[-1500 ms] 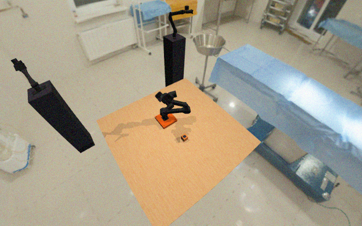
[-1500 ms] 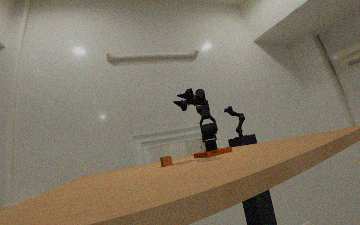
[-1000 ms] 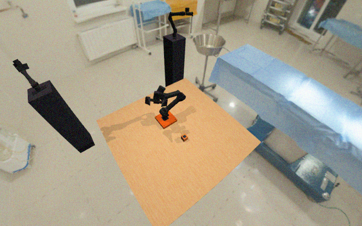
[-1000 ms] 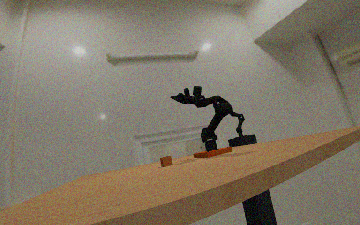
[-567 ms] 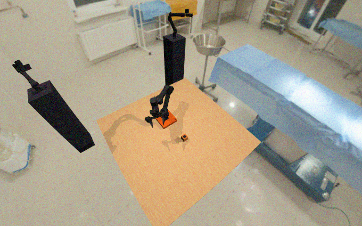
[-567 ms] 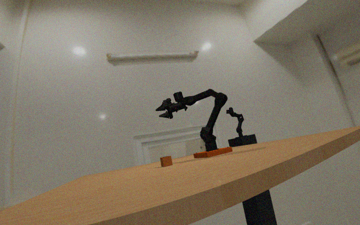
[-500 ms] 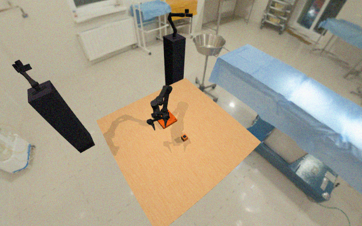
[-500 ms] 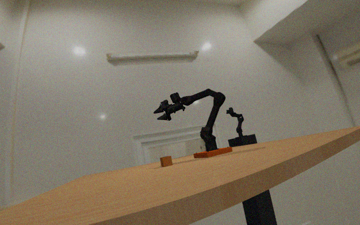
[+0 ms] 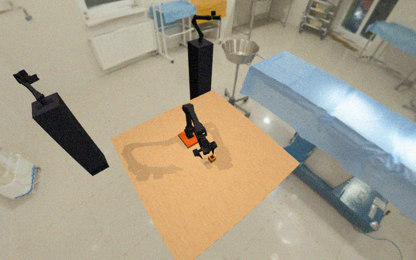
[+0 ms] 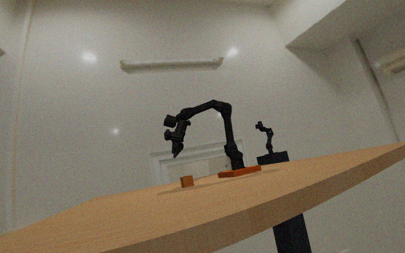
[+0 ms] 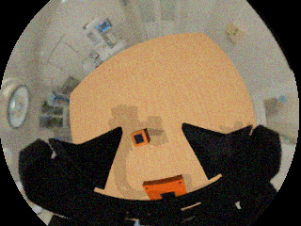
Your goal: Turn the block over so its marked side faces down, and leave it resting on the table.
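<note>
Now: gripper tip 3 cm past the orange block, 7 cm to the right of it and 13 cm above it.
</note>
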